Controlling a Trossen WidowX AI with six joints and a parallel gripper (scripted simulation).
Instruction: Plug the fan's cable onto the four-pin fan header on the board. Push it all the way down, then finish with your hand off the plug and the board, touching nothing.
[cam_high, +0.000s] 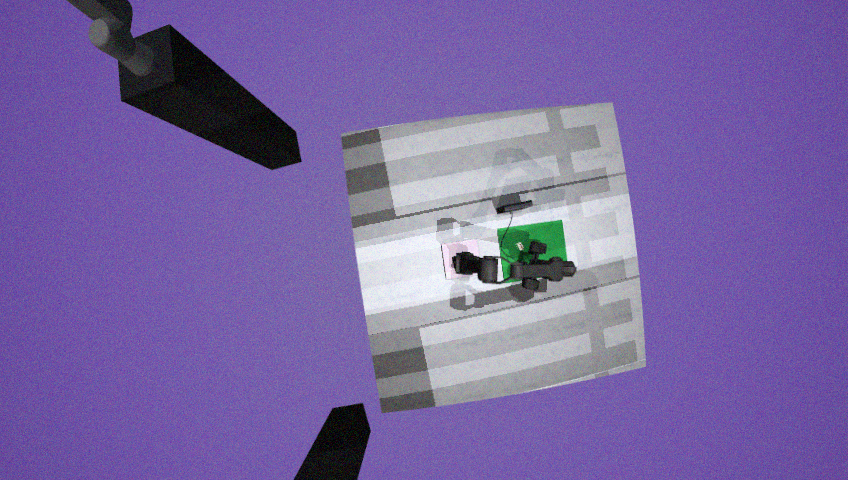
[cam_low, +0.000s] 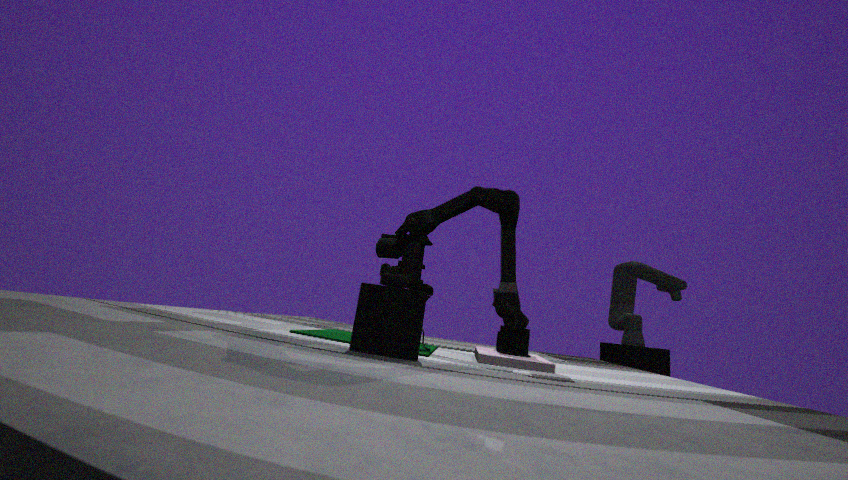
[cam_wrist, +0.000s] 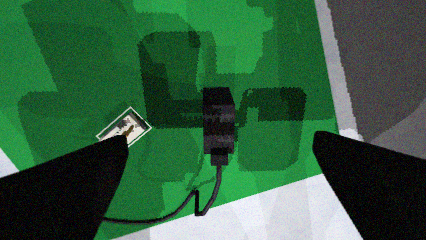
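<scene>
Right now my gripper tip is 4 cm above the black fan plug. The rest, counted from my gripper tip: four-pin fan header: 7 cm to the left, 7 cm below, 1 cm ahead; green board: 8 cm below, 7 cm ahead, 4 cm to the left; black fan: 24 cm to the left, 1 cm below.
</scene>
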